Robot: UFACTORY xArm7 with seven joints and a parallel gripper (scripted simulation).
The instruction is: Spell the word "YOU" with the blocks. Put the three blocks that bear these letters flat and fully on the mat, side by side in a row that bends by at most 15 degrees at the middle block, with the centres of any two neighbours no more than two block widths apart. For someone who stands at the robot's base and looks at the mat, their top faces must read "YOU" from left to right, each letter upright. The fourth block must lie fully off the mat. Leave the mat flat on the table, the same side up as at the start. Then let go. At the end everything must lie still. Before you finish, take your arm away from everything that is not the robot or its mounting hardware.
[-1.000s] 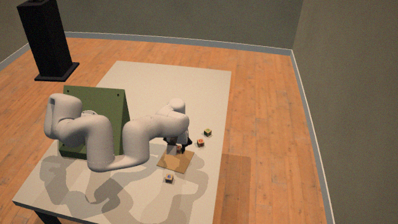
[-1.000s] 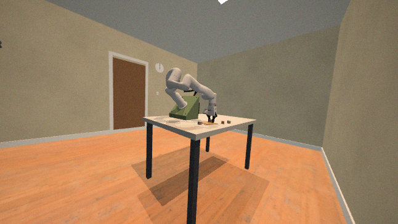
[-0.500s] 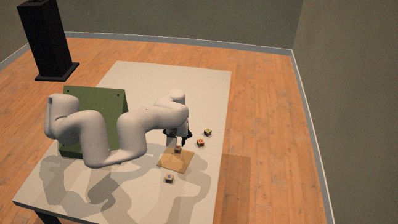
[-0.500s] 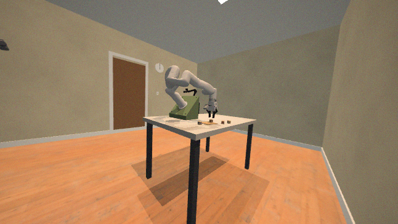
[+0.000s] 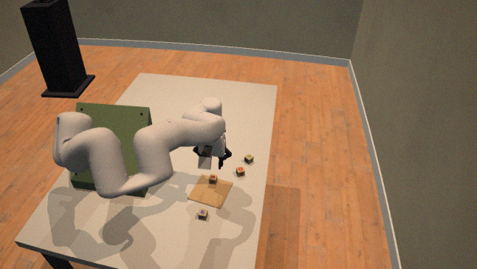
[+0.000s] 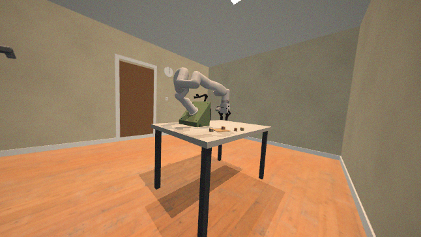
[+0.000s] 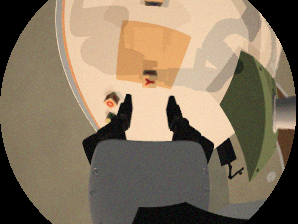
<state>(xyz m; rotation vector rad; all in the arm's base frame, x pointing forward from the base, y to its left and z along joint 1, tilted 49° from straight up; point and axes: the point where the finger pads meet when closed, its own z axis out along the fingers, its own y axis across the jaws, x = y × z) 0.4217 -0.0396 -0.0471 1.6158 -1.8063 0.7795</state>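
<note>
Right now the red block is 110 mm ahead of my hand, 100 mm below it and 60 mm to the left of it. Also, from my hand: tan mat: 110 mm below, 50 mm to the right.
</note>
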